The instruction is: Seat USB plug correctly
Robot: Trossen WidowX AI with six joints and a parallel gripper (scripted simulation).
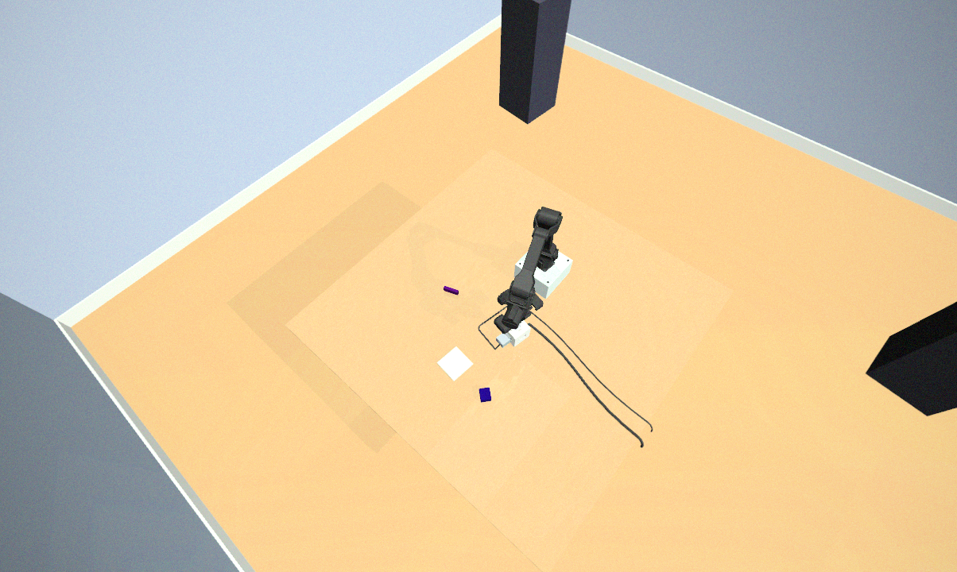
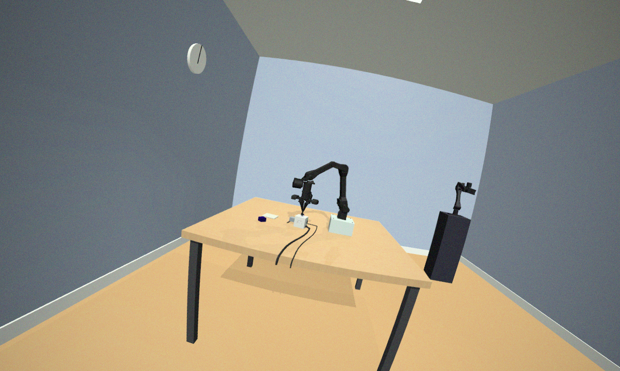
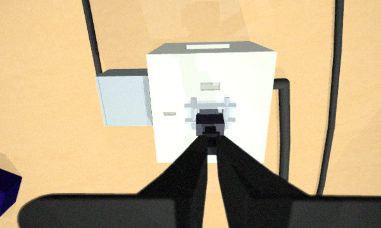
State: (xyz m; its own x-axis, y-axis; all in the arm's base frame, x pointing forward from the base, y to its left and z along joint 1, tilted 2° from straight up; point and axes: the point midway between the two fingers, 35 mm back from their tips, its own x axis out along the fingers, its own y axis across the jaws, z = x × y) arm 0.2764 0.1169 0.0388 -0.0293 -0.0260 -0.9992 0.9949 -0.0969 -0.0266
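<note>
The USB plug lies 20 mm below my gripper tip. From my gripper tip the other things lie so: USB socket 40 mm below; then dark blue block 250 mm ahead, 100 mm below, 90 mm to the left; then white pad 250 mm ahead, 110 mm below, 70 mm to the right.
</note>
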